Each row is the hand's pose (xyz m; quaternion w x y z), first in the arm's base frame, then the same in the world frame.
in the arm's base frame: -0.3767 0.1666 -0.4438 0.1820 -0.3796 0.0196 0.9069
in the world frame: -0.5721 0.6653 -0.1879 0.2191 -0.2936 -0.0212 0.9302
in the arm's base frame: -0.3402 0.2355 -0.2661 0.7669 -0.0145 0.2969 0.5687
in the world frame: -0.5057 0.7086 -0.0108 0.7492 0.0865 0.3176 0.5747
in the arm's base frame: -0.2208 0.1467 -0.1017 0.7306 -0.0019 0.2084 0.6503
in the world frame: -0.3662 0.5958 0.1195 0.7204 0.1016 0.2211 0.6495
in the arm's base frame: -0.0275 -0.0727 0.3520 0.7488 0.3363 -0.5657 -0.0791
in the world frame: -0.1144 0.3128 0.5040 0.7653 0.3697 -0.5036 -0.1548
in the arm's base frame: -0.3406 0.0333 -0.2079 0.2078 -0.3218 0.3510 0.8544
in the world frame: -0.5055 0.5004 0.0197 0.2140 -0.2334 0.3130 0.8954
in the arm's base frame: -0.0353 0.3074 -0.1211 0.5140 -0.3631 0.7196 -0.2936
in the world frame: -0.1794 0.7538 0.0922 0.4743 -0.3384 0.7815 -0.2231
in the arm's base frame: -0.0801 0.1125 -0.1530 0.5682 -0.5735 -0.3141 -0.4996
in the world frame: -0.2366 0.5661 0.0425 0.6205 -0.5764 -0.2251 -0.4817
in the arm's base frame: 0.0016 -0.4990 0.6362 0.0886 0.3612 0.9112 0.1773
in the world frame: -0.0595 -0.1487 0.7216 0.0051 -0.3933 -0.8956 -0.2077
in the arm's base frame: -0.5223 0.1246 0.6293 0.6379 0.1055 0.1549 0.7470
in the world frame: -0.5518 0.4806 0.8798 0.6268 0.2090 0.1524 0.7350
